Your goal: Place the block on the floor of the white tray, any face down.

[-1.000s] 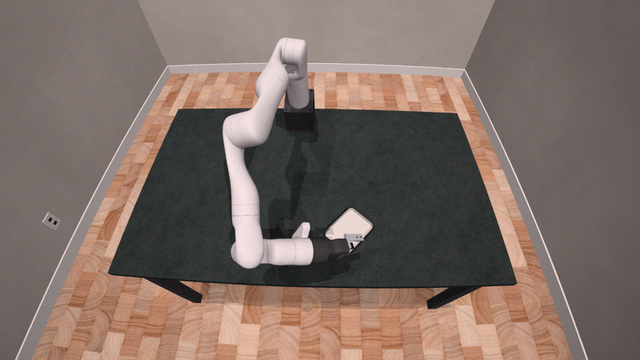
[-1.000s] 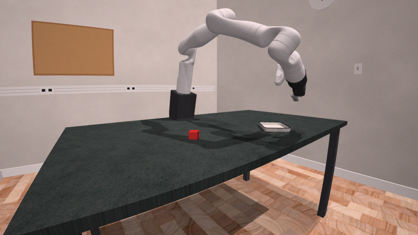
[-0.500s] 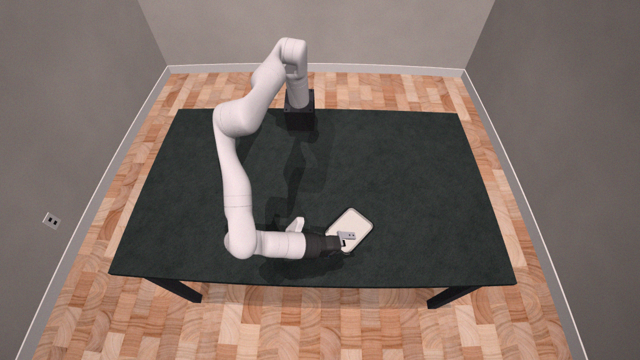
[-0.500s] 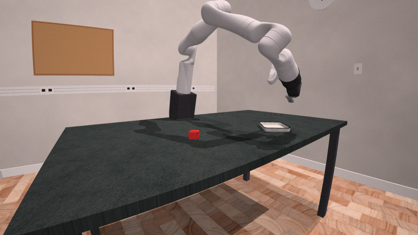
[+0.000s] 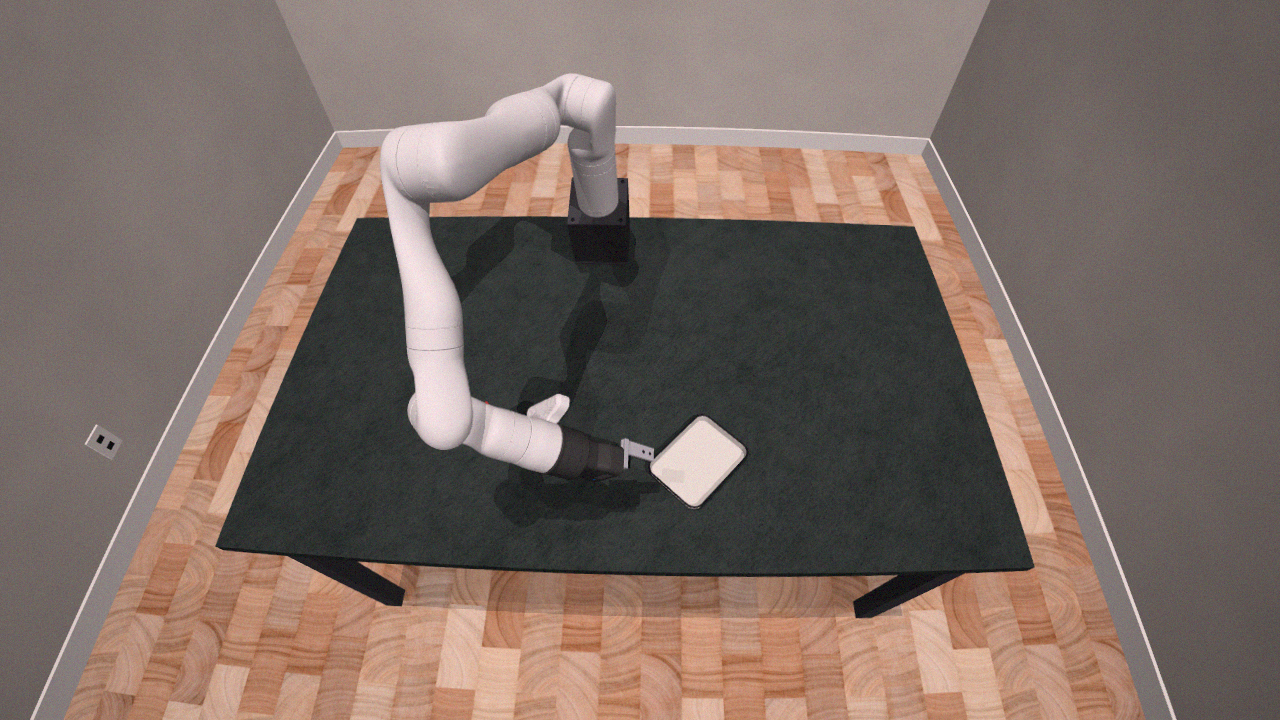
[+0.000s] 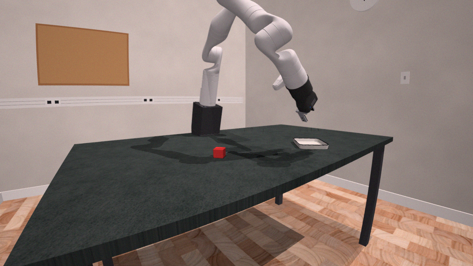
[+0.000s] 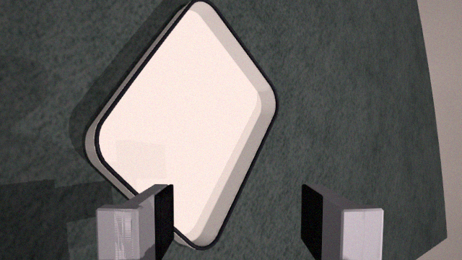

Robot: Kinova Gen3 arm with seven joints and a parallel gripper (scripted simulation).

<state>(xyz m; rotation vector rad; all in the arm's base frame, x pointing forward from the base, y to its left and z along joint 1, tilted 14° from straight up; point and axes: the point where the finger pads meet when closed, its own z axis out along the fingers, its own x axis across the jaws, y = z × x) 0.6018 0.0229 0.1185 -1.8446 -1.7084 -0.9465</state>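
The red block lies 280 mm to the right of my hand, 180 mm behind it and 140 mm below it. The rest, counted from my hand: white tray: 140 mm below, 130 mm to the left, 40 mm behind.
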